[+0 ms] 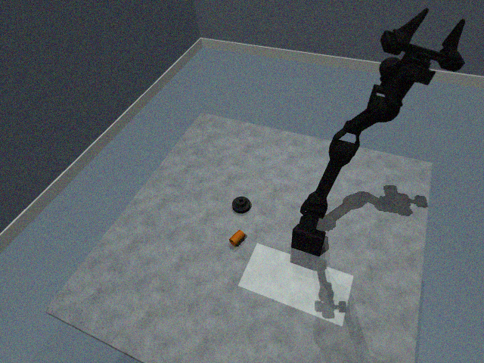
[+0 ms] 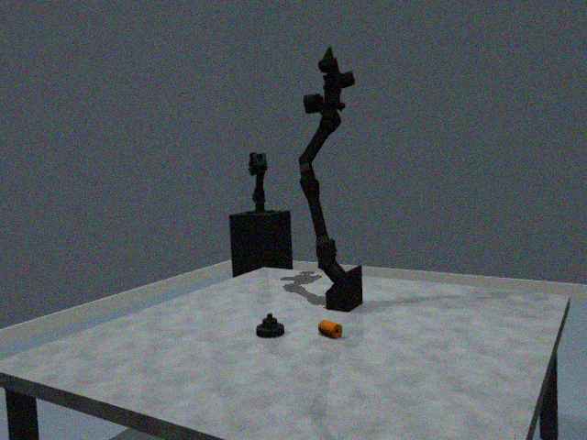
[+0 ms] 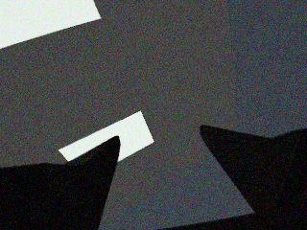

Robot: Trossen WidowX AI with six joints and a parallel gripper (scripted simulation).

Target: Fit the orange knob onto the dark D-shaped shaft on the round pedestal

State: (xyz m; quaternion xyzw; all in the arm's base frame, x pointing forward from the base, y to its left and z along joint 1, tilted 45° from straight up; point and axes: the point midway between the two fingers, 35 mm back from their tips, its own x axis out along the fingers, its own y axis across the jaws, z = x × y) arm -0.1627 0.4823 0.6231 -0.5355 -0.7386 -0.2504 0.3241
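Now: the orange knob 490 mm ahead of my gripper tip, 180 mm to the left of it and 880 mm below it. Round my gripper tip: round pedestal 540 mm ahead, 10 mm to the left, 870 mm below.
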